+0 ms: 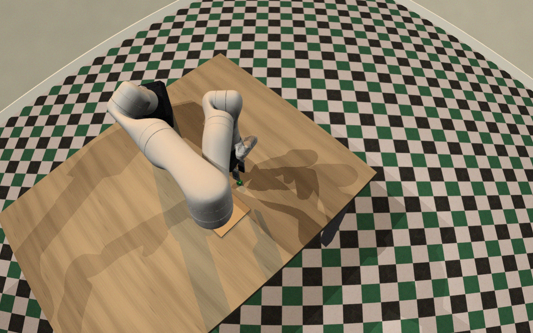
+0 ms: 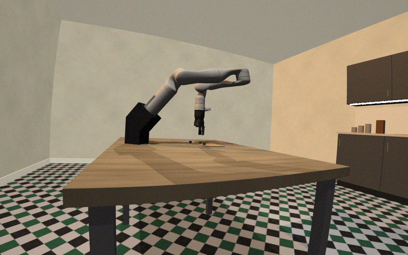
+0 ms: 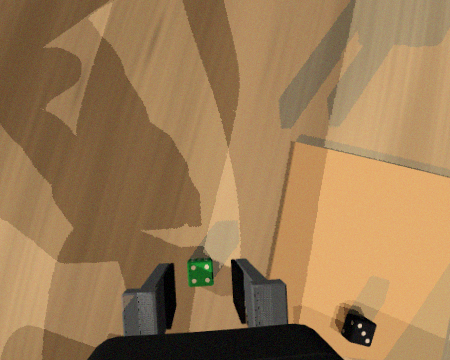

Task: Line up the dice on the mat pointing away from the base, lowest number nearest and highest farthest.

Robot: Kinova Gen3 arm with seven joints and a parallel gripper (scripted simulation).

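Right now my hand is 70 mm above the green die. Round my hand: blue die (70 mm below, 70 mm behind, 30 mm to the left); black die (110 mm to the right, 70 mm below, 20 mm behind); orange mat (110 mm to the right, 80 mm below, 30 mm ahead).
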